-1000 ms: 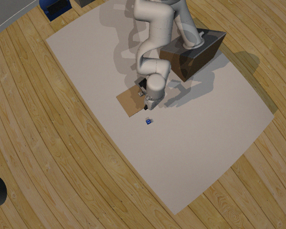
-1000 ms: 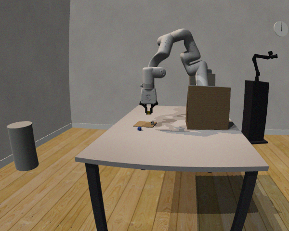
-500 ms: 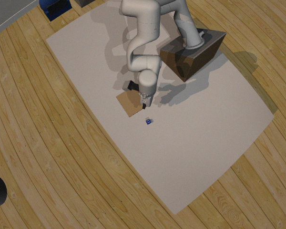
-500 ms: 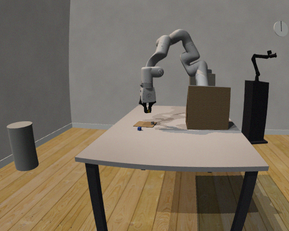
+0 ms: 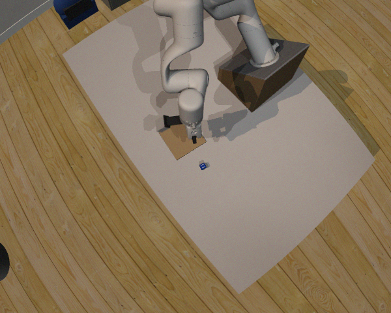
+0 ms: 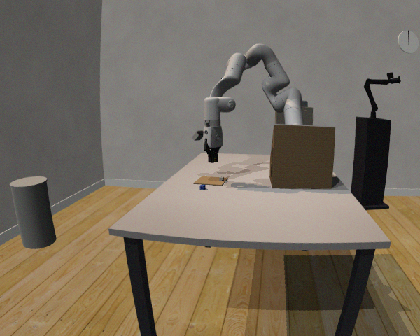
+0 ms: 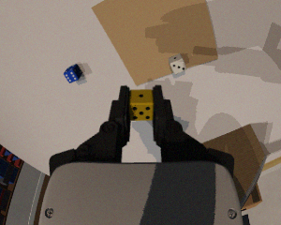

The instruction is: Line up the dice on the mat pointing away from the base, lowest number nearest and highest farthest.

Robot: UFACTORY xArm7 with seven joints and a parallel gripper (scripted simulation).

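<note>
Now: the brown mat 12 cm below my hand, 4 cm to the right of it and 1 cm ahead of it. From my hand the other things lie so: yellow die: 1 cm below; blue die: 12 cm below, 10 cm to the left, 4 cm ahead; white die: 11 cm below, 4 cm to the right, 4 cm behind.
</note>
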